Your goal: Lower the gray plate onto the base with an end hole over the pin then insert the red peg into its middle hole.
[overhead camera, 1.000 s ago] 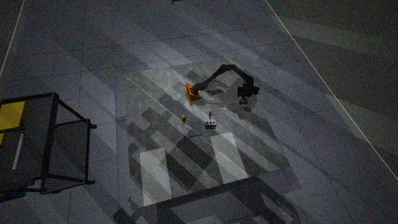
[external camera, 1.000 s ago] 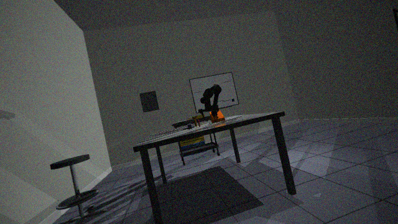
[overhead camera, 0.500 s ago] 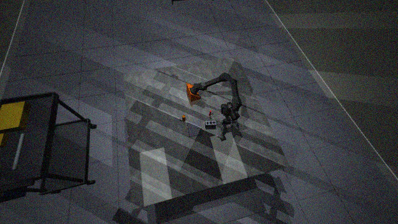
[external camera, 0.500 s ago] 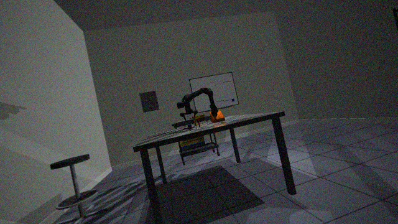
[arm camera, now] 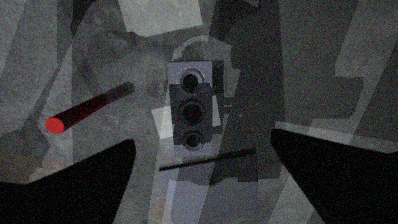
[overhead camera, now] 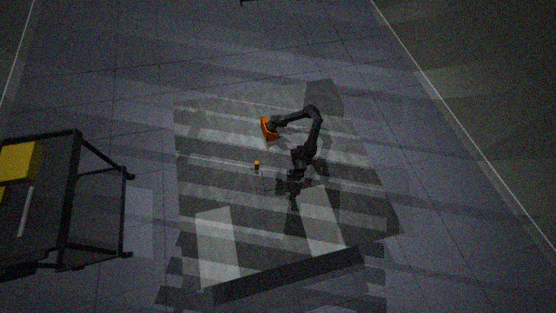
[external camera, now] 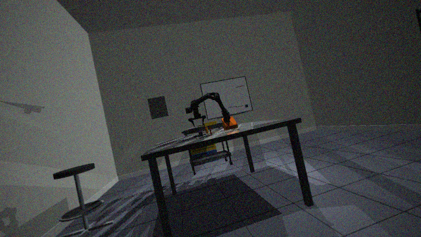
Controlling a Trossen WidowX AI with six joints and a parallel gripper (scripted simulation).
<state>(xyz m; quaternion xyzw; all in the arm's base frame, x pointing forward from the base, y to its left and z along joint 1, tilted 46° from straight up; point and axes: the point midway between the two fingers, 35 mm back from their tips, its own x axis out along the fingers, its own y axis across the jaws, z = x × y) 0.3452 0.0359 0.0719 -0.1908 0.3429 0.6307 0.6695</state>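
Now: the gray plate 70 mm below my gripper tip. The rest, counted from my gripper tip: red peg: 110 mm behind, 70 mm below, 30 mm to the left; then base: 130 mm to the right, 100 mm below, 10 mm behind; then orange cylinder: 220 mm to the right, 120 mm behind, 70 mm below.
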